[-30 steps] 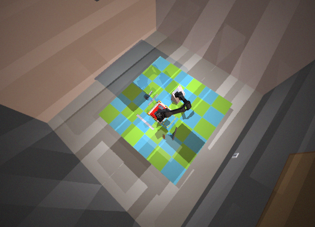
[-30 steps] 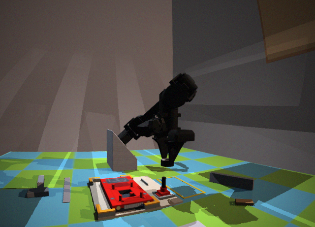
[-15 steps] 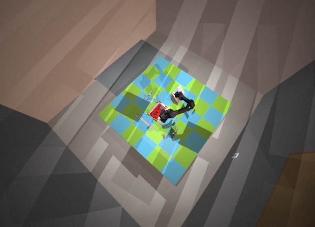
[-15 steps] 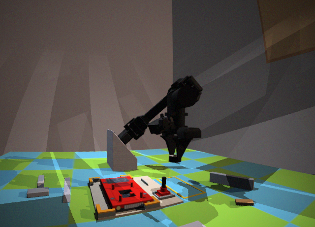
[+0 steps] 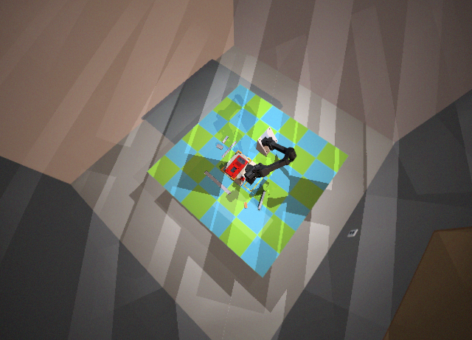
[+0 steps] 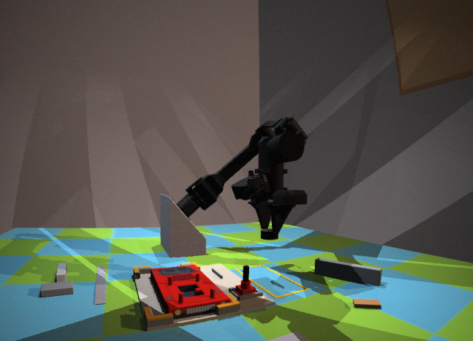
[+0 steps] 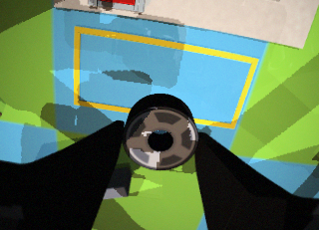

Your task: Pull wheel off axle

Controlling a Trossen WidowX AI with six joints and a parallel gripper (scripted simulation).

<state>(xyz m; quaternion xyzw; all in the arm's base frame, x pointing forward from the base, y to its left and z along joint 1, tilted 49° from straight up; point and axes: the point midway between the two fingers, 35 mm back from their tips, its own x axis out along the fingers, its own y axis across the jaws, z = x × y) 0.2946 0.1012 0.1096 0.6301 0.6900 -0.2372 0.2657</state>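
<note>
My gripper tip is now 9 cm to the left of the upright axle, 7 cm above it and 6 cm short of it. The rest, counted from my gripper tip: brown block 20 cm ahead, 11 cm below, 9 cm to the left; wheel right at my gripper tip.
</note>
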